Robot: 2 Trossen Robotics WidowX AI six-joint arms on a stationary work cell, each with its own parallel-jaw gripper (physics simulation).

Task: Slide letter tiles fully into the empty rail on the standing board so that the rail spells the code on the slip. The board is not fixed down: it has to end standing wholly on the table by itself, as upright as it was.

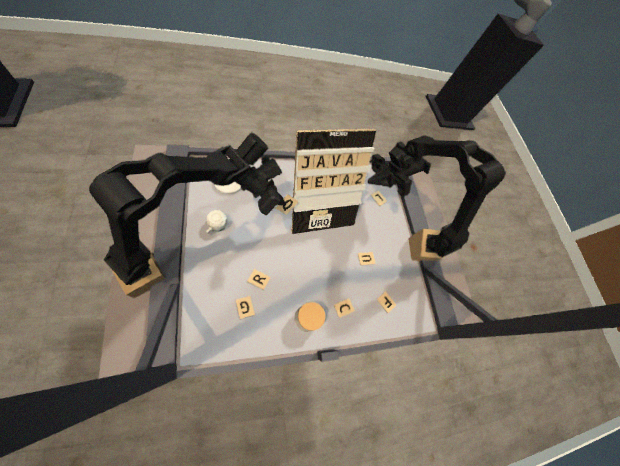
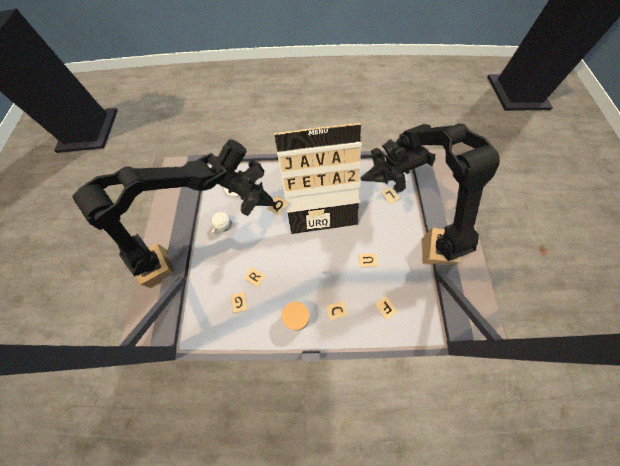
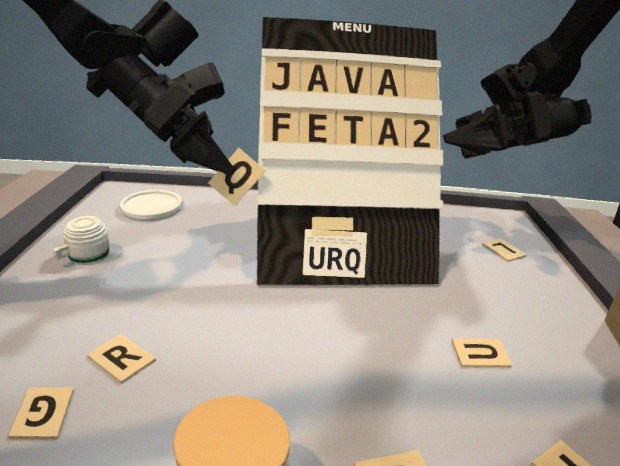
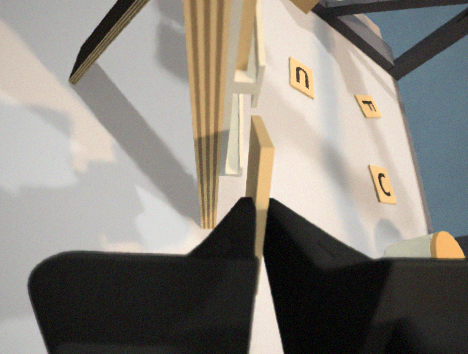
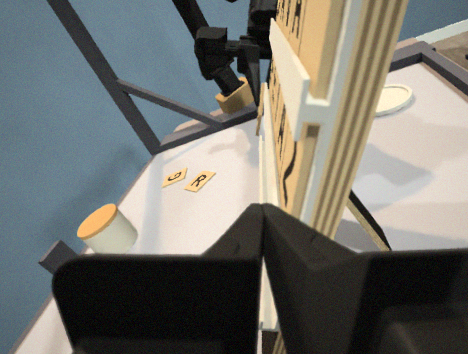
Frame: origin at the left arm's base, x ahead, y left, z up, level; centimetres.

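Seen in the pictures: left gripper, fingertip midpoint: (image 1: 285,203) (image 2: 275,204) (image 3: 232,172) (image 4: 255,208) (image 5: 260,105); right gripper, fingertip midpoint: (image 1: 367,182) (image 2: 361,179) (image 3: 444,138) (image 5: 260,214); left arm's base, link origin: (image 1: 135,269) (image 2: 148,263) (image 5: 232,88); right arm's base, link origin: (image 1: 434,243) (image 2: 446,245).
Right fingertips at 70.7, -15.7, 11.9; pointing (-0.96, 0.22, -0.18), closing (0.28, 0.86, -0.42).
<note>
Pixels of each thing's middle, then the offset from my right fingertips to it, as dx, dy, dz. "pt": a spot on its surface instead.
- standing board, body centre: (image 5: 354,134) (image 3: 344,156) (image 2: 319,177) (image 1: 324,178) -8.7, +10.2, -4.9
- empty rail, surface spot: (image 3: 350,182) (image 1: 328,198) pt -11.8, +3.6, -6.1
- slip, body centre: (image 3: 335,253) (image 2: 318,221) (image 1: 320,221) -15.1, +0.6, -14.3
- Q tile, body centre: (image 4: 254,199) (image 3: 236,176) (image 5: 259,110) (image 1: 286,204) (image 2: 277,205) -25.4, +8.4, -5.4
- U tile, body centre: (image 3: 481,352) (image 4: 301,77) (image 2: 368,260) (image 1: 366,258) -7.3, -19.2, -18.2
- R tile, body centre: (image 3: 121,357) (image 5: 199,181) (image 1: 259,279) (image 2: 254,276) -42.9, -4.2, -18.2
- G, body centre: (image 3: 42,412) (image 5: 174,177) (image 1: 245,307) (image 2: 239,302) -51.1, -9.1, -18.2
- C, body centre: (image 4: 382,184) (image 2: 336,310) (image 1: 344,307) -25.5, -27.5, -18.2
- F, body centre: (image 4: 368,106) (image 2: 386,307) (image 1: 386,302) -11.7, -35.1, -18.2
- L, body centre: (image 3: 504,249) (image 2: 390,195) (image 1: 379,198) +15.0, -3.0, -18.2
- orange-topped cylinder, body centre: (image 4: 426,269) (image 5: 108,232) (image 1: 309,317) (image 2: 296,316) -37.4, -22.9, -15.0
- white cup-like object, body centre: (image 3: 80,241) (image 1: 215,222) (image 2: 219,223) -45.0, +18.8, -15.8
- shallow dish, body centre: (image 3: 151,204) (image 5: 380,100) (image 1: 228,181) -32.6, +31.8, -17.8
The standing board (image 1: 345,217) (image 2: 340,220) (image 3: 400,250) is upright, with JAVA and FETA2 above an empty rail (image 1: 328,201) (image 3: 350,182). The slip (image 2: 317,221) (image 3: 334,258) reads URQ. My left gripper (image 1: 281,202) (image 2: 273,202) (image 3: 229,170) (image 4: 255,208) is shut on the Q tile (image 3: 240,192) (image 4: 262,165) (image 5: 260,112), held rotated like a diamond by the empty rail's left end. My right gripper (image 1: 370,180) (image 2: 363,177) (image 3: 446,137) (image 5: 260,214) is shut and empty beside the board's right edge. The U tile (image 1: 366,258) (image 3: 496,353) and R tile (image 1: 259,279) (image 3: 121,357) lie on the table.
Other tiles lie about: G (image 1: 245,307), C (image 1: 344,308), F (image 1: 386,302) and L (image 1: 378,198). An orange-topped cylinder (image 1: 311,316) stands near the front edge. A white cup-like object (image 3: 86,239) and a shallow dish (image 3: 150,205) are left of the board.
</note>
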